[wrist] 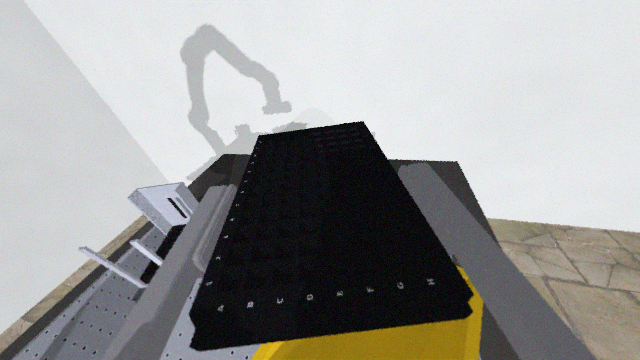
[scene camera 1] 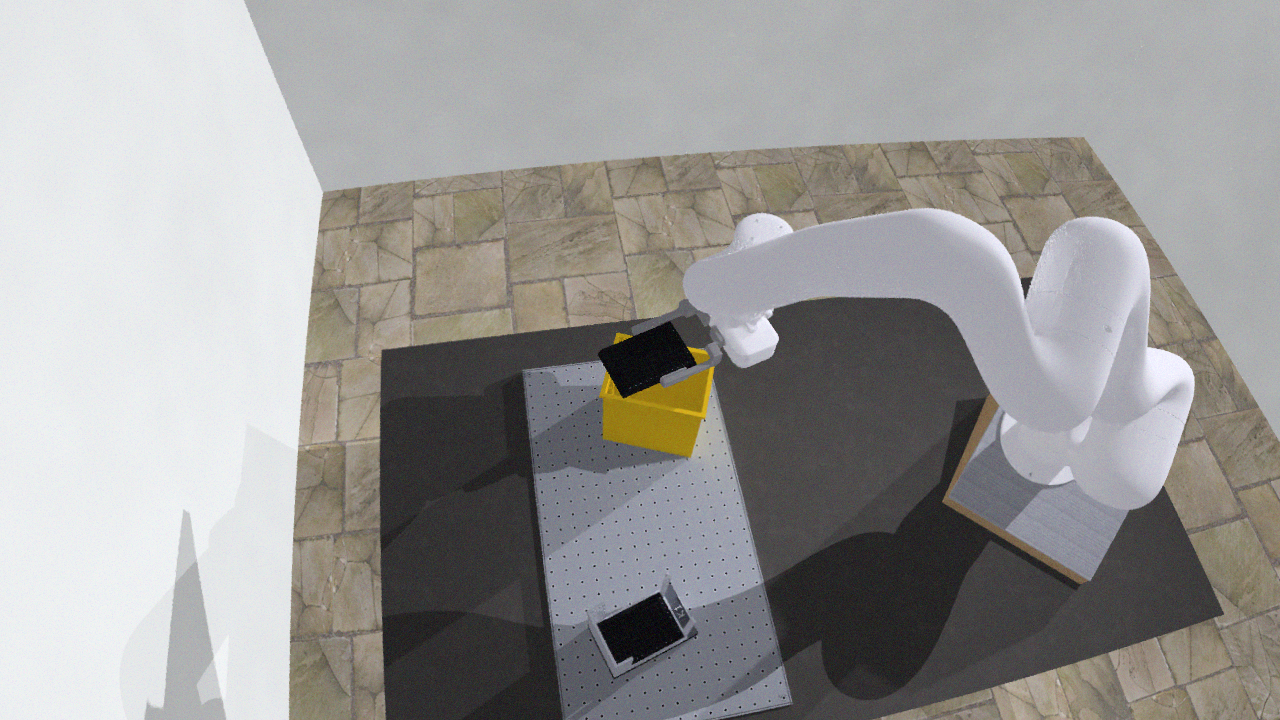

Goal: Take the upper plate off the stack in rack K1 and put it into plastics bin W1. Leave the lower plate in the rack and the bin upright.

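My gripper (scene camera 1: 649,356) (wrist: 319,177) is shut on the upper plate, a black plate (scene camera 1: 646,360) (wrist: 325,225) with lettered wells, held by its two long sides. In the scene view the plate overlaps the back left part of the opening of yellow bin W1 (scene camera 1: 651,431) (wrist: 380,345); its height above the rim is hard to tell. The bin stands upright, partly hidden under the plate in the wrist view. Rack K1 (scene camera 1: 677,601) (wrist: 162,197), light grey, stands at the near end of the board with the black lower plate (scene camera 1: 641,628) (wrist: 172,237) in it.
The perforated grey board (scene camera 1: 644,519) (wrist: 60,315) carries bin and rack and lies on a dark mat (scene camera 1: 447,537). The arm's base stands on a wooden-edged block (scene camera 1: 1002,528) at the right. A white wall (scene camera 1: 134,268) rises at the left.
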